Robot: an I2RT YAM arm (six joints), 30 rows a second.
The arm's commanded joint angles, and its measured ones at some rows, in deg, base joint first. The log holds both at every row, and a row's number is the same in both.
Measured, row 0:
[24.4 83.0 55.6 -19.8 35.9 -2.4]
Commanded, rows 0 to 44:
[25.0 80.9 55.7 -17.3 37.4 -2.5]
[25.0 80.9 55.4 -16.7 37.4 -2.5]
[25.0 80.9 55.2 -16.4 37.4 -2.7]
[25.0 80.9 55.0 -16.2 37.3 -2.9]
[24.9 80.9 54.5 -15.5 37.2 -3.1]
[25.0 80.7 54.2 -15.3 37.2 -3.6]
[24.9 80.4 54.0 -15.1 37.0 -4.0]
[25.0 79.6 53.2 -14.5 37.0 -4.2]
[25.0 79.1 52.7 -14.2 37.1 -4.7]
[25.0 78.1 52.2 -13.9 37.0 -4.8]
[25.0 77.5 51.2 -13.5 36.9 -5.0]
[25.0 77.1 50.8 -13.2 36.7 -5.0]
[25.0 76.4 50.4 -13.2 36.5 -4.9]
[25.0 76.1 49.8 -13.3 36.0 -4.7]
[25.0 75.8 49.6 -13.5 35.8 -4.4]
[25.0 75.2 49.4 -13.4 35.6 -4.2]
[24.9 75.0 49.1 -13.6 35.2 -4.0]
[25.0 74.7 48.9 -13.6 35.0 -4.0]
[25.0 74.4 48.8 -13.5 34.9 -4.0]
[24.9 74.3 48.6 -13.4 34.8 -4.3]
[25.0 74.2 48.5 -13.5 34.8 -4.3]
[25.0 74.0 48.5 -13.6 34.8 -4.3]
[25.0 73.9 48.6 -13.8 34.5 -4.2]
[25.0 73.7 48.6 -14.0 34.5 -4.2]
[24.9 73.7 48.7 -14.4 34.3 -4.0]
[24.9 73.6 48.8 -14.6 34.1 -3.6]
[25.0 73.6 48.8 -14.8 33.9 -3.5]
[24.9 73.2 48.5 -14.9 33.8 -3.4]
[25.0 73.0 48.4 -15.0 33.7 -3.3]
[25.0 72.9 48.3 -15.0 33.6 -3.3]
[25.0 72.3 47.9 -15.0 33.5 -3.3]
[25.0 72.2 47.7 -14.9 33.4 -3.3]
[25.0 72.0 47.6 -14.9 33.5 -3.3]
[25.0 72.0 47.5 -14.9 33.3 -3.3]
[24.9 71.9 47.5 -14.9 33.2 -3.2]
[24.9 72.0 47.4 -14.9 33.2 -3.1]
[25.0 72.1 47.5 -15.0 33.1 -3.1]
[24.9 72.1 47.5 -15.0 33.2 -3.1]
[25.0 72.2 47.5 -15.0 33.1 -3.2]
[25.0 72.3 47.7 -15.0 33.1 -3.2]
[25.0 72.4 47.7 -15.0 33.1 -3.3]
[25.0 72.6 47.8 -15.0 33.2 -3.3]
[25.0 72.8 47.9 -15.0 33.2 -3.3]
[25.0 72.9 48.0 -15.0 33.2 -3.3]
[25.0 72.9 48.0 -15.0 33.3 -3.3]
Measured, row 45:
[24.4 73.3 47.6 -16.0 33.3 -3.8]
